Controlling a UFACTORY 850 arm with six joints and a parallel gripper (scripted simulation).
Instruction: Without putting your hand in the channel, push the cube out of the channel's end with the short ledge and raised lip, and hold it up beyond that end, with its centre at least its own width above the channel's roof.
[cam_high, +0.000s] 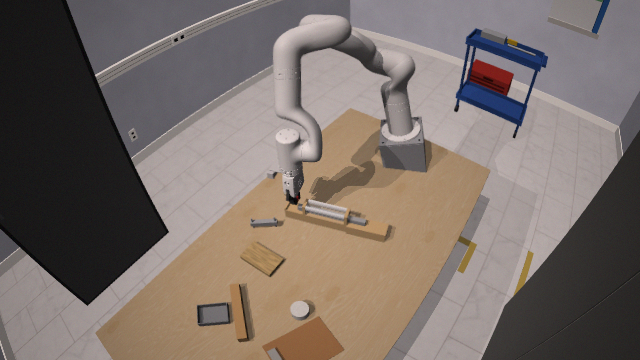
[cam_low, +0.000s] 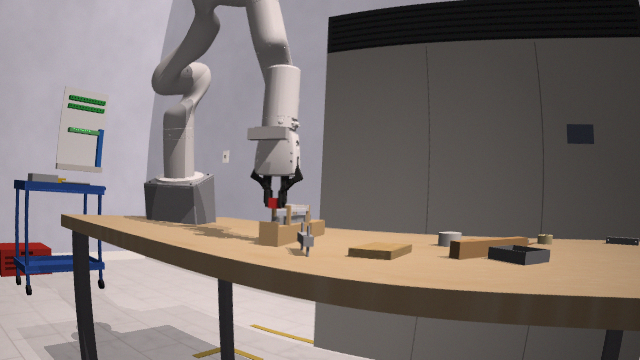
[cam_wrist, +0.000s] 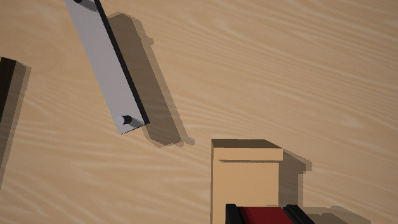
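Right now the channel is 12 cm to the left of my hand, 5 cm below it and 5 cm behind it. Also, from my hand: grey push rod: 20 cm to the left, 9 cm behind, 5 cm below; red cube: 1 cm below; grey t-shaped tool: 14 cm ahead, 8 cm below, 5 cm to the right.
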